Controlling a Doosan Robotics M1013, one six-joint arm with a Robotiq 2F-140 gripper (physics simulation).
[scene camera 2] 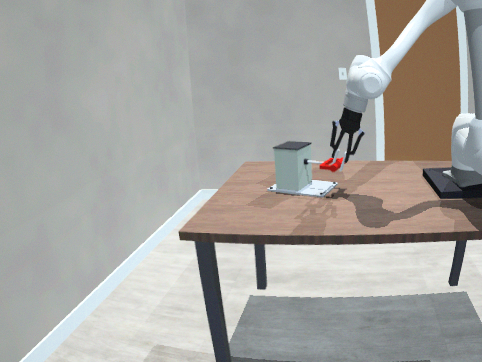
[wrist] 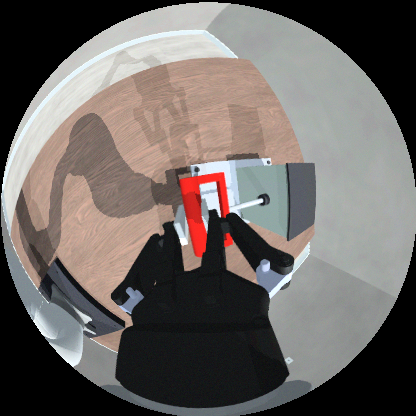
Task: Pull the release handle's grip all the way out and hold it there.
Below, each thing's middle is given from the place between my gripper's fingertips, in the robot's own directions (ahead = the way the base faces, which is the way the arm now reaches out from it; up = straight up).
Now: hand 12 cm short of the base plate (wrist: 228, 167), 9 cm above it and 8 cm to the left of it.
